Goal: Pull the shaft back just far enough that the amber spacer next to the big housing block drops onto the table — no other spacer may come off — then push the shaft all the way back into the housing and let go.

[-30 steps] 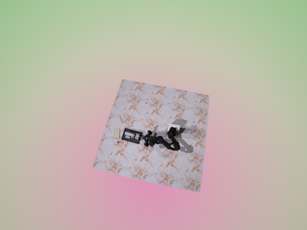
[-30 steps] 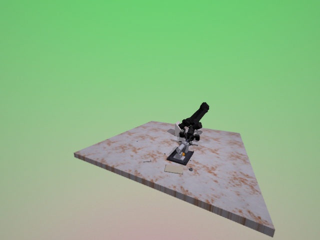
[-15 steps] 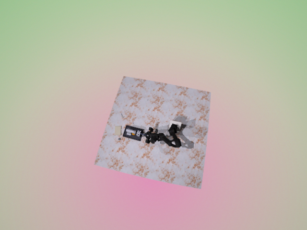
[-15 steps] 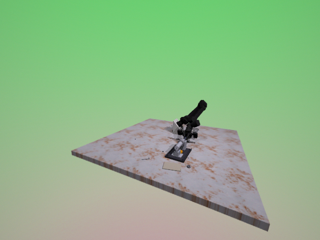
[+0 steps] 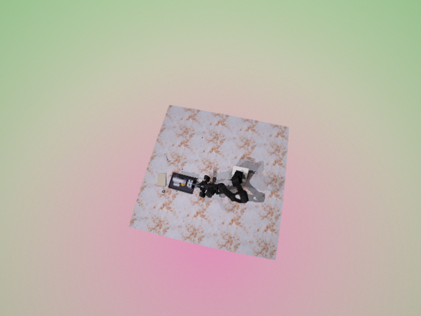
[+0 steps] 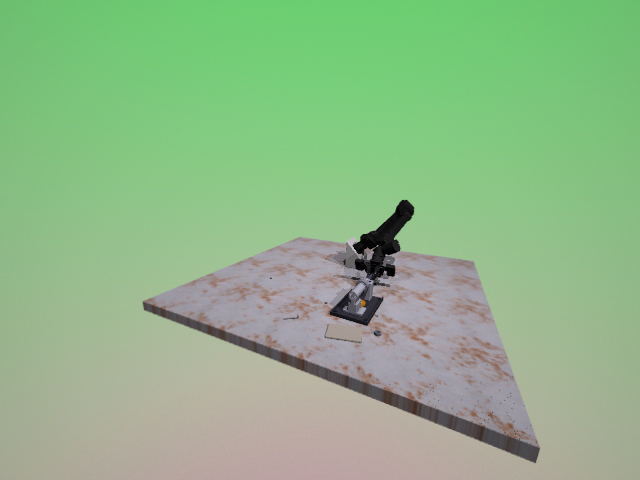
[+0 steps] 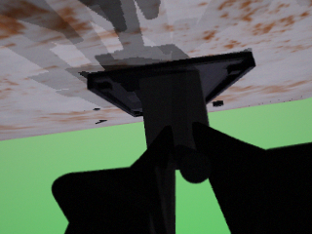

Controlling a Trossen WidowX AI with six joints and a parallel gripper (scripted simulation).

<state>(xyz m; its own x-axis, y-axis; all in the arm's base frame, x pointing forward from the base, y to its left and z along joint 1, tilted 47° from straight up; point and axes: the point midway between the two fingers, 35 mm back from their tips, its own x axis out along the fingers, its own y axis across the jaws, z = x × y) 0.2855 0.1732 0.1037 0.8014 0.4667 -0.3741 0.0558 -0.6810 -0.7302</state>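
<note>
The amber spacer is 130 mm ahead of my gripper tip, 50 mm below it and 10 mm to the left of it. Round my gripper tip: thin dark pin: 350 mm ahead, 160 mm to the right, 60 mm below; then dark ring: 280 mm ahead, 140 mm to the left, 60 mm below; then beige card: 340 mm ahead, 60 mm below, 40 mm to the left.
</note>
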